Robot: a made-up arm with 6 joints.
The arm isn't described. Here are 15 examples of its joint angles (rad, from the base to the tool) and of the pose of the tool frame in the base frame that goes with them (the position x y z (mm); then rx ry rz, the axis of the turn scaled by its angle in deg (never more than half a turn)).
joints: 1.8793 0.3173 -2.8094 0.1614 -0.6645 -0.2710
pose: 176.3 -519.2 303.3 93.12 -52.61 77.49
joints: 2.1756 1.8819 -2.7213 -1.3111 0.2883 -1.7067
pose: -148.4 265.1 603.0 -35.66 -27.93 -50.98
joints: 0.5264 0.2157 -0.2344 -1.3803 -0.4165 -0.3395
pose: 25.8 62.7 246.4 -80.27 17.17 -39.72
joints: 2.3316 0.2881 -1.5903 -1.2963 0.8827 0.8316
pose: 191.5 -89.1 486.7 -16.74 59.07 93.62
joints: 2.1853 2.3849 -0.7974 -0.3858 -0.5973 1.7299
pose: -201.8 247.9 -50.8 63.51 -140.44 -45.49
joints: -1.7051 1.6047 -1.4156 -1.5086 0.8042 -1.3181
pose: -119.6 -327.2 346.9 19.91 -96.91 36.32
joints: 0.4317 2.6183 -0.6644 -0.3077 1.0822 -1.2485
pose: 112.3 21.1 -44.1 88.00 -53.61 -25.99
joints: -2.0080 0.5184 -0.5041 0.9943 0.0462 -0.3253
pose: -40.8 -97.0 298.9 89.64 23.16 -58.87
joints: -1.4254 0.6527 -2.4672 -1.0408 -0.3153 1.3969
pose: -20.6 332.4 577.6 -33.16 -5.82 -62.19
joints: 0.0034 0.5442 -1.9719 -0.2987 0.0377 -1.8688
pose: -211.4 -1.9 589.9 -5.35 3.70 -123.91
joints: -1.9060 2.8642 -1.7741 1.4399 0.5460 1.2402
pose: -97.4 -442.4 -125.4 125.53 -93.91 54.65
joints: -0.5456 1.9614 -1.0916 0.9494 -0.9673 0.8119
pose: 294.0 -259.8 179.9 91.34 20.10 6.46
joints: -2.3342 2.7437 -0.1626 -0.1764 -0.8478 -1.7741
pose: -53.8 -76.0 -89.8 38.02 166.80 0.26
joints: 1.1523 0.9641 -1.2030 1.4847 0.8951 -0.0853
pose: -15.8 163.3 439.8 49.19 -104.80 -132.72
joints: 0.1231 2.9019 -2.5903 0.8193 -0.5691 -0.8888
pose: 588.6 31.6 106.8 8.34 80.10 -17.55
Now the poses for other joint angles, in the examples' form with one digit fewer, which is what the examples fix.
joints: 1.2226 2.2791 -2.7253 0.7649 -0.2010 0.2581
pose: 173 434 468 2.5 62.3 114.3
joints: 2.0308 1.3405 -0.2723 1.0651 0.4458 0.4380
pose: -101 115 101 48.5 -145.4 -22.5
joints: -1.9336 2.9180 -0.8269 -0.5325 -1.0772 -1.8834
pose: -45 -250 -172 -29.1 158.6 -60.0
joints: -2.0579 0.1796 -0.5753 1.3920 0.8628 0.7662
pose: 72 -29 315 80.7 3.7 31.5
